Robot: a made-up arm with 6 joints.
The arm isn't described. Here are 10 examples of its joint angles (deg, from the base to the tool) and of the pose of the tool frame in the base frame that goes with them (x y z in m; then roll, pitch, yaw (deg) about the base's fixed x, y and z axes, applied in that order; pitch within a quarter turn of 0, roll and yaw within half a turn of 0).
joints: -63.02 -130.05 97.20 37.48 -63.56 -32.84
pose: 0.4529 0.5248 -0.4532 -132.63 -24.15 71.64
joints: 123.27 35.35 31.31 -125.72 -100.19 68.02
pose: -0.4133 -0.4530 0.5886 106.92 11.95 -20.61
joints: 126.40 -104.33 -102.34 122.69 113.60 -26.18
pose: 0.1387 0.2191 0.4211 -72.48 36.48 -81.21
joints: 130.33 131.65 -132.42 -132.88 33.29 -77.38
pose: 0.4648 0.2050 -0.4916 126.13 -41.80 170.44
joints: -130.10 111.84 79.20 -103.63 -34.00 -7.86
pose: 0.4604 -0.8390 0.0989 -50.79 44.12 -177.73
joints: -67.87 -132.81 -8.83 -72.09 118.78 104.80
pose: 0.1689 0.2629 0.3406 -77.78 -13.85 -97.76
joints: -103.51 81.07 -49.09 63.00 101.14 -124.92
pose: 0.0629 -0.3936 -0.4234 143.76 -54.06 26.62
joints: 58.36 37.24 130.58 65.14 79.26 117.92
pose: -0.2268 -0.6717 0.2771 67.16 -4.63 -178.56
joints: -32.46 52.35 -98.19 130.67 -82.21 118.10
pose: -0.1801 -0.1305 0.2899 114.78 -57.29 -41.54
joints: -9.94 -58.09 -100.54 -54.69 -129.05 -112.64
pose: 0.6967 0.4171 0.3558 121.75 49.44 132.09
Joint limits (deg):
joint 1: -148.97..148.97
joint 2: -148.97..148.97
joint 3: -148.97..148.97
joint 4: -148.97..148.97
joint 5: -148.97..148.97
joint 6: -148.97..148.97
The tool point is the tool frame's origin. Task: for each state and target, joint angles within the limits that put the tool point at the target. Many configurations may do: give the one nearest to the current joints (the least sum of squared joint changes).
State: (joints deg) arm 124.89 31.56 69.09 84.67 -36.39 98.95
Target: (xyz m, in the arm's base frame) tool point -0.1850 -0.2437 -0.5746
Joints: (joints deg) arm 147.14 62.34 63.37 59.92 -35.62 114.40
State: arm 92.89 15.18 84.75 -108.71 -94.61 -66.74
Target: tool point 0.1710 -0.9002 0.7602
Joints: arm 55.53 37.96 90.27 -62.88 -64.80 -60.60
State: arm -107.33 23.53 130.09 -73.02 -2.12 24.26
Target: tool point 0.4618 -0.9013 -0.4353
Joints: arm -91.62 24.78 120.70 -76.97 3.46 20.79
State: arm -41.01 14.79 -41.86 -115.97 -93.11 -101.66
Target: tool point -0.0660 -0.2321 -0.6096
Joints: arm -79.32 -12.81 -17.73 -120.61 -73.39 -110.45
